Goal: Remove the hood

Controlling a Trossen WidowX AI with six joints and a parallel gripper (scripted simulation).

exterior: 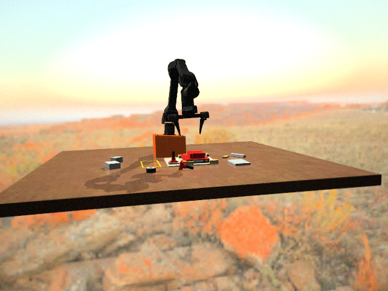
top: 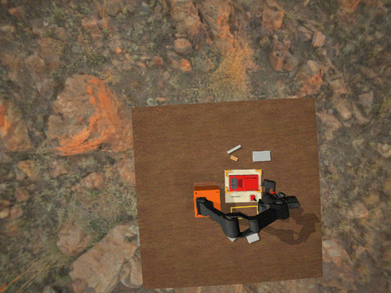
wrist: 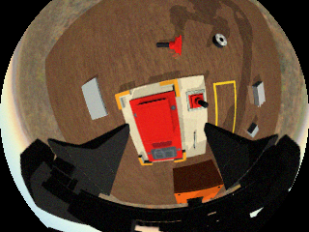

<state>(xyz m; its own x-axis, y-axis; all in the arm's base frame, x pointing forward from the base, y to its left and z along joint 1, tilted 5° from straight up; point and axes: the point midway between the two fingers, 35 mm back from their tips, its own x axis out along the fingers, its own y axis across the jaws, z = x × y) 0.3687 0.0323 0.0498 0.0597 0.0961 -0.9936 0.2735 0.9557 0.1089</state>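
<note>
The red hood is 90 mm below my gripper tip, 30 mm to the left of it and 30 mm behind it. Round my gripper tip: brown piece 210 mm to the left, 130 mm below, 110 mm behind; black wheel 200 mm to the right, 140 mm ahead, 120 mm below.
</note>
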